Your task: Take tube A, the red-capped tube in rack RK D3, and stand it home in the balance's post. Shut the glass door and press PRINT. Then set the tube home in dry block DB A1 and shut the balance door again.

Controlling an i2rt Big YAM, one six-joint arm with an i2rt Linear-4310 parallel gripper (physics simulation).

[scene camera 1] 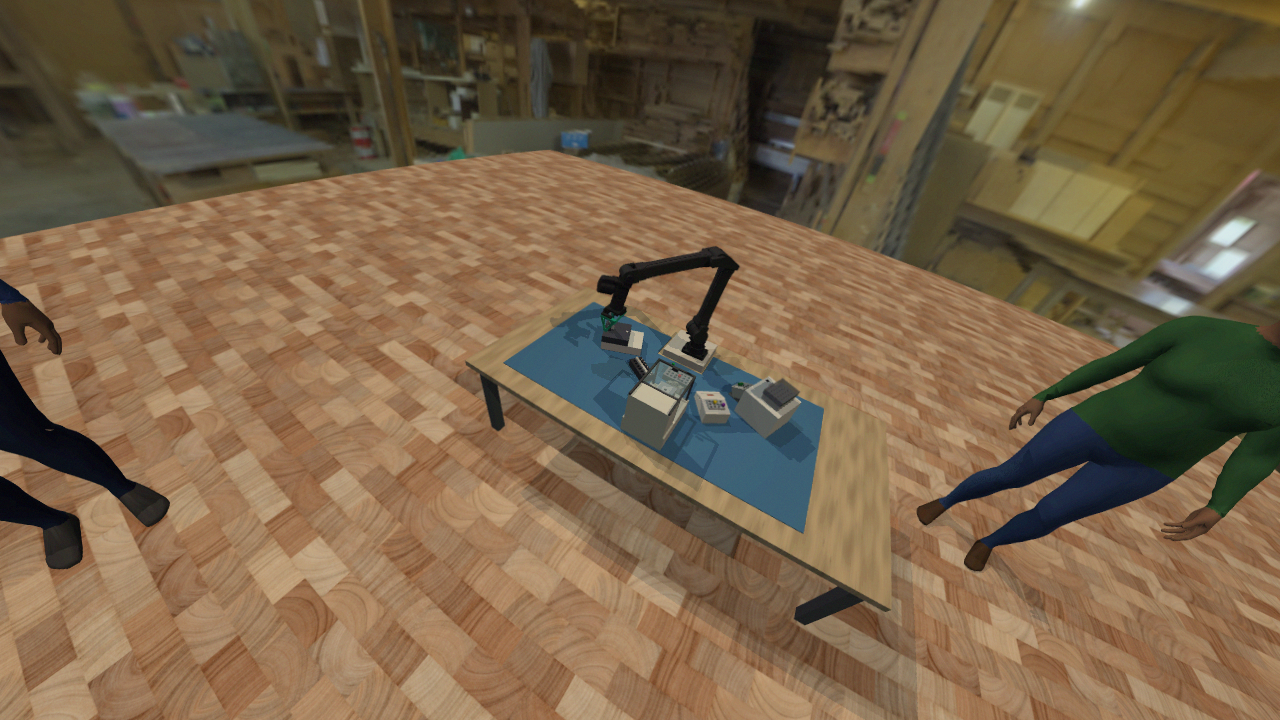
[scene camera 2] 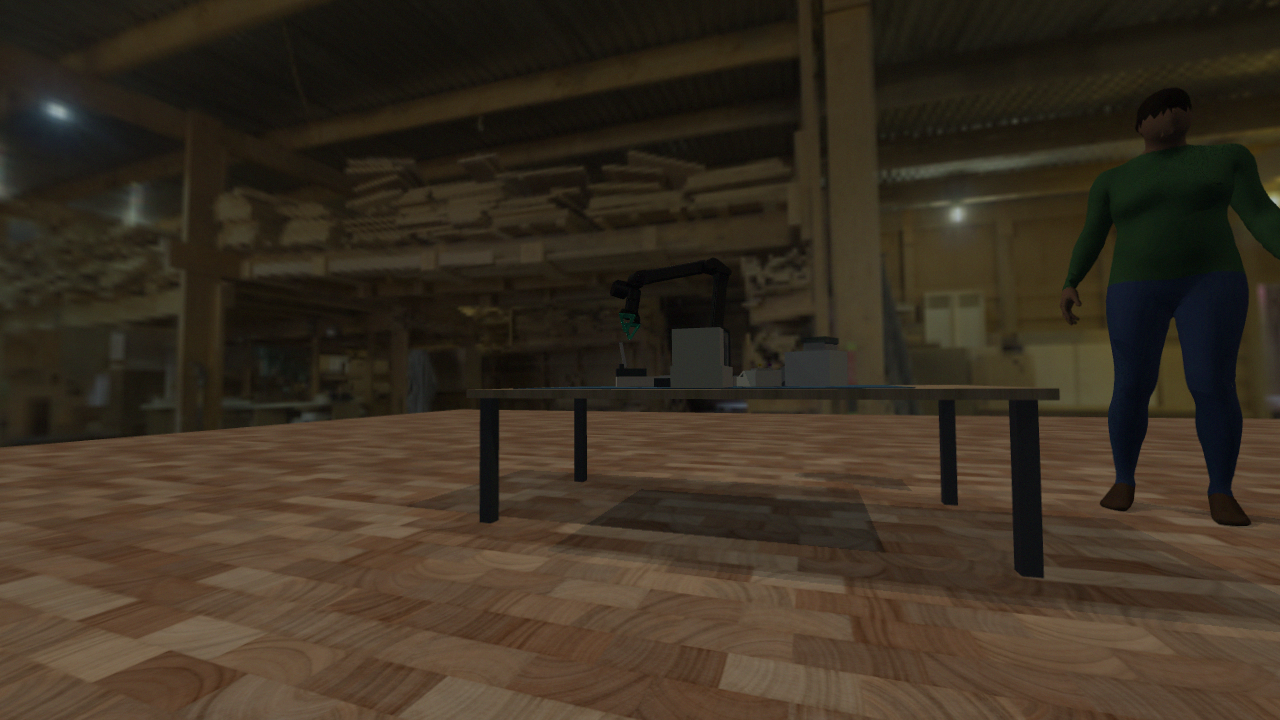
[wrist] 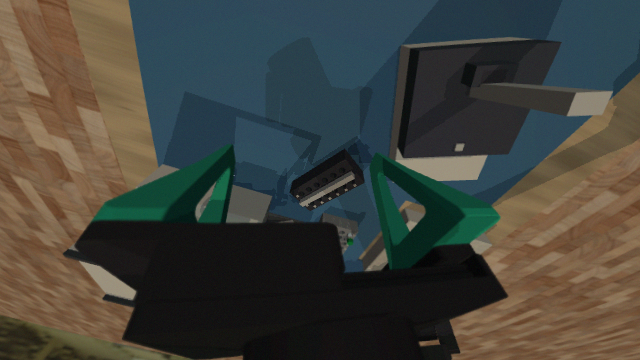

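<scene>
My gripper is open and empty, with green fingers spread, above the dark-topped device at the table's left end. The balance is a tall pale housing with a glass chamber; its door position is unclear. A small box with coloured spots stands right of it. A black block with a row of holes lies between the balance and the dark-topped device. The red-capped tube cannot be made out. I cannot tell which units are rack RK and dry block DB.
The dark-topped device has a pale post rising from it, close to my right finger in the wrist view. A pale box with a dark top stands at the right. Blue mat underlies the equipment.
</scene>
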